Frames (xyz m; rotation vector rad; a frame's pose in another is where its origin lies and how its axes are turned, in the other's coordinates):
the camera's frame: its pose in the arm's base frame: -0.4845 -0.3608 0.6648 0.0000 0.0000 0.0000
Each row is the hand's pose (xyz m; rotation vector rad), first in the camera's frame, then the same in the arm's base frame.
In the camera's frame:
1: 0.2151 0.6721 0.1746 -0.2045 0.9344 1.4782
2: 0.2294 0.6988 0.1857 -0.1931 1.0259 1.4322
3: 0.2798 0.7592 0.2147 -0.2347 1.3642 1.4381
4: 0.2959 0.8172 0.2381 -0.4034 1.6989 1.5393
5: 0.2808 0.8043 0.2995 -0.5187 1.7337 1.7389
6: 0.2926 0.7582 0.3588 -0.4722 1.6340 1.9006
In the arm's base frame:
1: -0.2694 0.3113 0.8394 -0.2045 0.9344 1.4782
2: -0.2551 0.3380 0.8505 -0.1931 1.0259 1.4322
3: -0.2047 0.3984 0.8795 -0.2347 1.3642 1.4381
4: -0.1886 0.4564 0.9029 -0.4034 1.6989 1.5393
5: -0.2037 0.4435 0.9643 -0.5187 1.7337 1.7389
6: -0.1919 0.3974 1.0236 -0.4722 1.6340 1.9006

